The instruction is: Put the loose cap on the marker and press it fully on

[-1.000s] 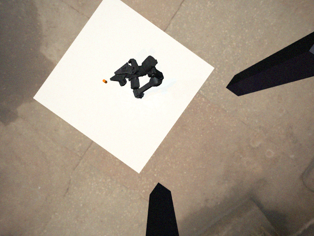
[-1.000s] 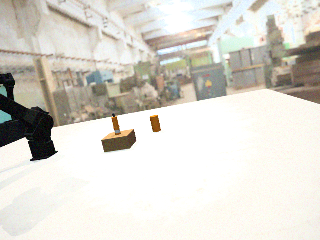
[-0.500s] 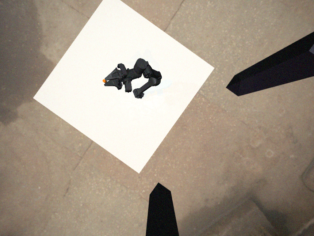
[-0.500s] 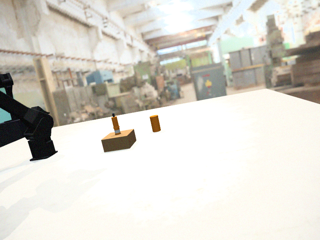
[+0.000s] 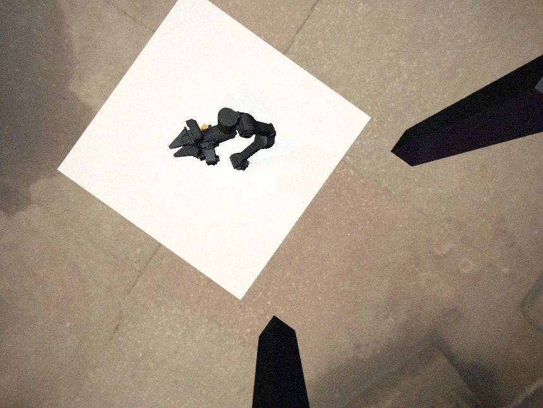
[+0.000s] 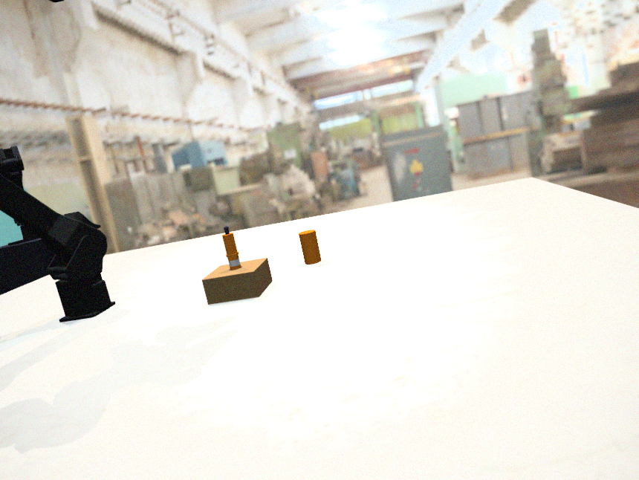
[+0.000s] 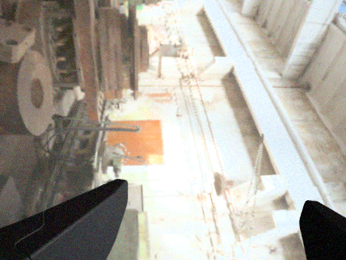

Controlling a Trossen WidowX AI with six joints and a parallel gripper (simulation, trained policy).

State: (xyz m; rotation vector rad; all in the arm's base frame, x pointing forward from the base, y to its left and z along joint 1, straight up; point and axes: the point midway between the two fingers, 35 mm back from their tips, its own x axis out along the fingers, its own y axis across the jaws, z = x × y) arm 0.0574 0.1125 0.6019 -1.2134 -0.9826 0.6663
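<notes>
Right now the orange cap is 590 mm below my gripper tip, 280 mm ahead of it and 40 mm to the right of it. From my gripper tip the other things lie so: orange marker: 540 mm below, 190 mm ahead, 160 mm to the right; then tan holder block: 590 mm below, 190 mm ahead, 160 mm to the right.
</notes>
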